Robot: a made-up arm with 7 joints.
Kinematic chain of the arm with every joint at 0, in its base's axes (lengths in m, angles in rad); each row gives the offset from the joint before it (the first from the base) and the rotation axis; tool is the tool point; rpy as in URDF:
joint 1: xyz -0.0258 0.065 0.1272 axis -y
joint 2: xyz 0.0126 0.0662 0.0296 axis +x
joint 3: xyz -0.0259 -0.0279 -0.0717 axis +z
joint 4: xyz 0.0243 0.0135 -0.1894 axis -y
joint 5: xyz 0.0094 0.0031 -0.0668 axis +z
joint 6: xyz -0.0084 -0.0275 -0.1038 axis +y
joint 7: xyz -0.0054 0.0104 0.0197 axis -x
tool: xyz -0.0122 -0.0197 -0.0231 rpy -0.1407 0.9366 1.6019
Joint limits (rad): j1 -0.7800..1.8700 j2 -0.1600..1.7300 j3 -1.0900..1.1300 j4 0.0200..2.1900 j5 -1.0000..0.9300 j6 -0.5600..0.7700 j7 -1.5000..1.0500
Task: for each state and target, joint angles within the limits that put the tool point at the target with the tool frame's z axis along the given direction. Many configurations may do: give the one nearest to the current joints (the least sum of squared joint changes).
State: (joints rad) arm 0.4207 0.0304 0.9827 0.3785 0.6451 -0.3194 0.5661
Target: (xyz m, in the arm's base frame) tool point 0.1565 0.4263 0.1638 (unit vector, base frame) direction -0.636 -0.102 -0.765
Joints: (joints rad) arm 0.9781 0.8242 0.7776 1.2173 0.3123 0.3871 -0.1487
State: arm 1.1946 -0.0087 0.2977 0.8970 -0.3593 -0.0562 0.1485
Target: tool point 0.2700 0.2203 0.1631 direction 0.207 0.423 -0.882
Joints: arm 1.1621 0.0525 0.7413 1.3662 0.4478 -0.2420 0.4374
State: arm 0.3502 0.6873 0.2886 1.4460 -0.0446 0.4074 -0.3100
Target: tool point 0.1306 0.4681 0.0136 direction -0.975 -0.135 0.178
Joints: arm 0.2029 0.9885 0.5482 0.9592 -0.0049 0.0570 -0.1742
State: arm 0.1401 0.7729 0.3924 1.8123 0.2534 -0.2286 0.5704
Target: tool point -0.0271 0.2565 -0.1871 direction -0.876 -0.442 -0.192
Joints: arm -0.3377 -0.0072 1.0710 1.1441 0.6020 -0.3478 0.0112
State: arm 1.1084 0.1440 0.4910 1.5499 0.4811 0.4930 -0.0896
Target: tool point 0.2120 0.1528 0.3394 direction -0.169 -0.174 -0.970
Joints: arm 1.7843 -0.1333 0.5297 1.4068 0.3489 0.4508 -0.7425
